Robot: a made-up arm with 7 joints. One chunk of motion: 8 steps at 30 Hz.
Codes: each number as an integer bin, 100 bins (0 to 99) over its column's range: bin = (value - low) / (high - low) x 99, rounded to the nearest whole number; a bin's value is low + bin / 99 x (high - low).
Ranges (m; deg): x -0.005..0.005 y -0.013..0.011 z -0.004..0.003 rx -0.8..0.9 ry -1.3..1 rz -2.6..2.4
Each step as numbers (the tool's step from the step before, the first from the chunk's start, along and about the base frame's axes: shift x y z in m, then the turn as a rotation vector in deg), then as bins.
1 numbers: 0.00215 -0.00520 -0.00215 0.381 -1.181 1.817
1 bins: 71 32 26 69 5 87
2 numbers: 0.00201 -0.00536 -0.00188 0.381 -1.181 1.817
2 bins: 69 32 30 69 5 87
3 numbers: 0.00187 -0.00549 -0.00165 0.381 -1.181 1.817
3 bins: 68 31 33 69 5 87
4 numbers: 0.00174 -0.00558 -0.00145 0.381 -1.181 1.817
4 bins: 67 31 36 69 5 87
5 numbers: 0.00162 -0.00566 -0.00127 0.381 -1.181 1.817
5 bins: 66 30 39 69 5 87
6 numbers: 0.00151 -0.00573 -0.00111 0.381 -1.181 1.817
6 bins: 64 30 41 69 5 87
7 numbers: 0.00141 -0.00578 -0.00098 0.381 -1.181 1.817
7 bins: 63 30 43 69 5 87
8 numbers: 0.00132 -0.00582 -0.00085 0.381 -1.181 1.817
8 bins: 63 30 45 69 5 87
